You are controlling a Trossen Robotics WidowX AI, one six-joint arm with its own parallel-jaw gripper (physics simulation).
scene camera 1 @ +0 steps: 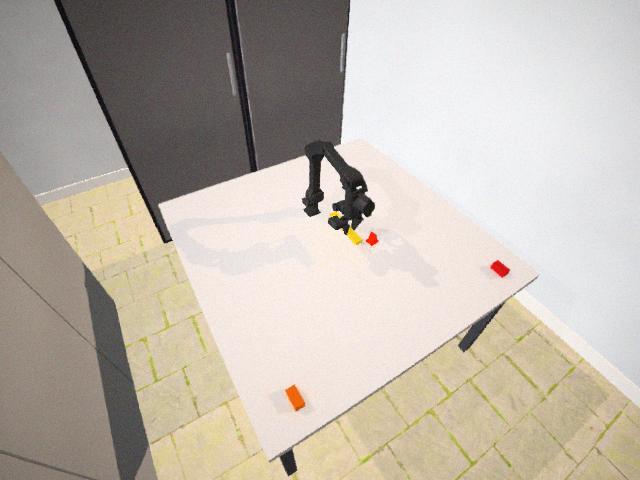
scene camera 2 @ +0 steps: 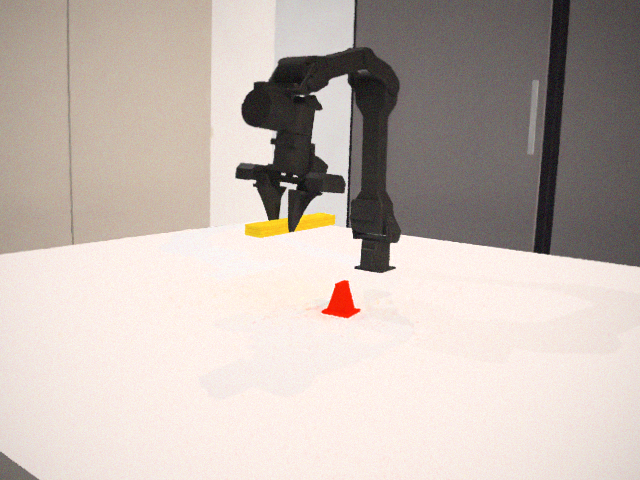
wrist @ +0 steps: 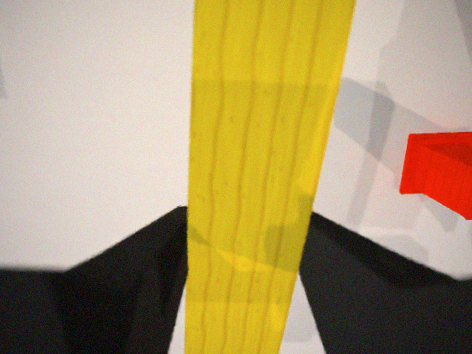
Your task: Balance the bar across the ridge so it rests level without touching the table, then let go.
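Note:
The yellow bar is held near its middle, roughly level, well above the table. My gripper is shut on it, one finger on each long side. The red ridge stands upright on the table, a flared base with a narrow top. In the wrist view it shows at the right edge, partly cut off, to the right of the bar and apart from it. In scene camera 1 the gripper and arm hide part of the bar.
A red block lies near the table's right corner. An orange block lies near the front left corner of the table. A dark cabinet stands behind the table, and a white wall runs along its right side.

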